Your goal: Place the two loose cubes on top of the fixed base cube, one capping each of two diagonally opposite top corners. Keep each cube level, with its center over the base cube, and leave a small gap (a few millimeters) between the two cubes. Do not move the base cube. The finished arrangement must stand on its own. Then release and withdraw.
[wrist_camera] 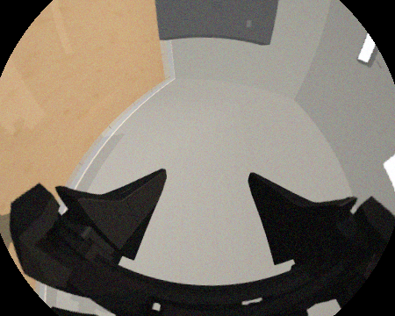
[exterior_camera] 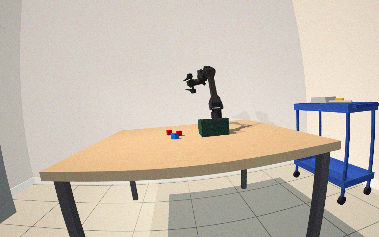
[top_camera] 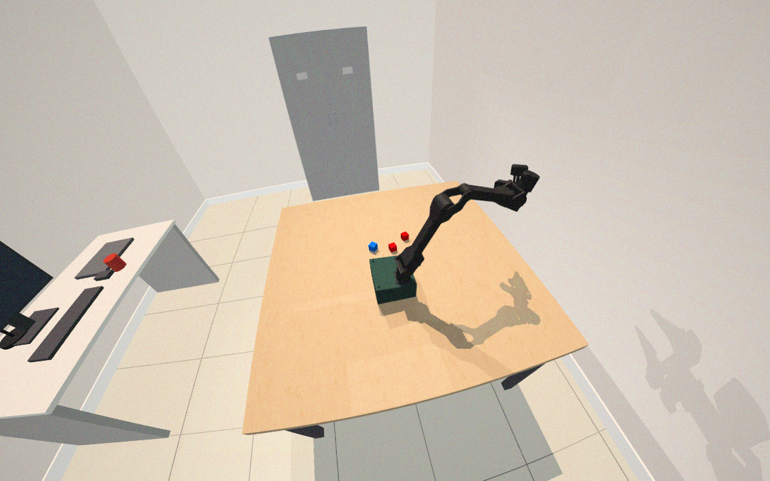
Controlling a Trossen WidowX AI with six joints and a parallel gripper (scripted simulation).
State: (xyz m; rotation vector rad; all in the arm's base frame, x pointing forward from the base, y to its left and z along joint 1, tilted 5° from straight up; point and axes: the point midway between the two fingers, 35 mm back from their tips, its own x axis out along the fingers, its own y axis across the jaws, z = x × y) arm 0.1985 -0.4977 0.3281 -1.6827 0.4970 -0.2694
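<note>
The blue cube is 65 cm to the left of my gripper tip, 36 cm below it and 6 cm ahead of it.
</note>
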